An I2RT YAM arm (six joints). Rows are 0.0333 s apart.
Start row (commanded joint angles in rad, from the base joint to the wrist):
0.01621 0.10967 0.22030 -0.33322 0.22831 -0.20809
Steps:
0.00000 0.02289 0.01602 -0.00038 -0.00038 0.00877
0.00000 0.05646 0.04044 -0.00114 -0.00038 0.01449
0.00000 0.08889 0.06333 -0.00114 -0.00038 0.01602
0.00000 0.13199 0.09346 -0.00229 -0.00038 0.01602
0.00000 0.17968 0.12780 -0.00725 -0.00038 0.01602
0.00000 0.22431 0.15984 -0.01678 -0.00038 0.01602
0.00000 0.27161 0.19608 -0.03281 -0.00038 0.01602
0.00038 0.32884 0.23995 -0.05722 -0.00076 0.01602
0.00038 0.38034 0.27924 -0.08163 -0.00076 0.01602
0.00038 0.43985 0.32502 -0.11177 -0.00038 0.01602
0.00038 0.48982 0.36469 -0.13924 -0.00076 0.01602
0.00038 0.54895 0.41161 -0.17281 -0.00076 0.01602
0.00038 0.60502 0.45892 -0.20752 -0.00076 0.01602
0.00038 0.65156 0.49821 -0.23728 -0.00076 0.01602
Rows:
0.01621 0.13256 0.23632 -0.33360 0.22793 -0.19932
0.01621 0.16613 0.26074 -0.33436 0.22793 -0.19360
0.01621 0.19856 0.28363 -0.33436 0.22793 -0.19207
0.01621 0.24166 0.31376 -0.33551 0.22793 -0.19207
0.01621 0.28935 0.34810 -0.34047 0.22793 -0.19207
0.01621 0.33398 0.38014 -0.35000 0.22793 -0.19207
0.01621 0.38128 0.41638 -0.36603 0.22793 -0.19207
0.01659 0.43851 0.46025 -0.39044 0.22755 -0.19207
0.01659 0.49001 0.49954 -0.41485 0.22755 -0.19207
0.01659 0.54952 0.54532 -0.44499 0.22793 -0.19207
0.01659 0.59949 0.58499 -0.47246 0.22755 -0.19207
0.01659 0.65862 0.63191 -0.50603 0.22755 -0.19207
0.01659 0.71469 0.67922 -0.54074 0.22755 -0.19207
0.01659 0.76123 0.71851 -0.57050 0.22755 -0.19207

